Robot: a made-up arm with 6 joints.
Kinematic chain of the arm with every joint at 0, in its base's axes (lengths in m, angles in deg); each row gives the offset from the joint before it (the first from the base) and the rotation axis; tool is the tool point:
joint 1: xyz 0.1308 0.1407 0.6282 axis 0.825 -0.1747 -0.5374
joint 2: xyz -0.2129 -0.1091 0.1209 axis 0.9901 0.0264 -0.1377
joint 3: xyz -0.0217 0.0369 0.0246 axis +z
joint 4: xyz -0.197 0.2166 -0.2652 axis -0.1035 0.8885 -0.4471
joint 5: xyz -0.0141 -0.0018 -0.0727 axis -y
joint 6: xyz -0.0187 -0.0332 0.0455 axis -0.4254 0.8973 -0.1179
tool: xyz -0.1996 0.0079 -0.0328
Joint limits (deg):
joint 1: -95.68..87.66
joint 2: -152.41..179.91
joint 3: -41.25..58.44
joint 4: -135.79..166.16
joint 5: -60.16..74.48
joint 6: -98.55..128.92
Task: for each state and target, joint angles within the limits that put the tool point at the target. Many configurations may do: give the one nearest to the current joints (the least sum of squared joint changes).
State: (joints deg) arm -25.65 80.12 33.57 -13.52 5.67 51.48
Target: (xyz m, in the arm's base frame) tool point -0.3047 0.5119 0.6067
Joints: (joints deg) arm 7.66 81.22 58.44 -68.03 7.34 28.28
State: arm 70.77 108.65 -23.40 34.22 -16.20 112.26
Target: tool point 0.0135 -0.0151 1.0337
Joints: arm 42.47 100.33 -31.49 42.50 -32.12 128.92
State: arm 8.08 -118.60 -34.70 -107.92 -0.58 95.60
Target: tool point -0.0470 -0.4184 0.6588
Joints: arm 12.66 -119.51 -41.25 -135.79 10.88 50.19
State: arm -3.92 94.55 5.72 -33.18 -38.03 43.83
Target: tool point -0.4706 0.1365 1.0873
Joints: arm 12.78 124.24 7.46 -15.17 -4.75 38.29
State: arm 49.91 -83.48 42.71 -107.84 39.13 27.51
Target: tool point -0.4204 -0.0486 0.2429
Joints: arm 58.19 -94.73 54.77 -106.35 32.97 30.88
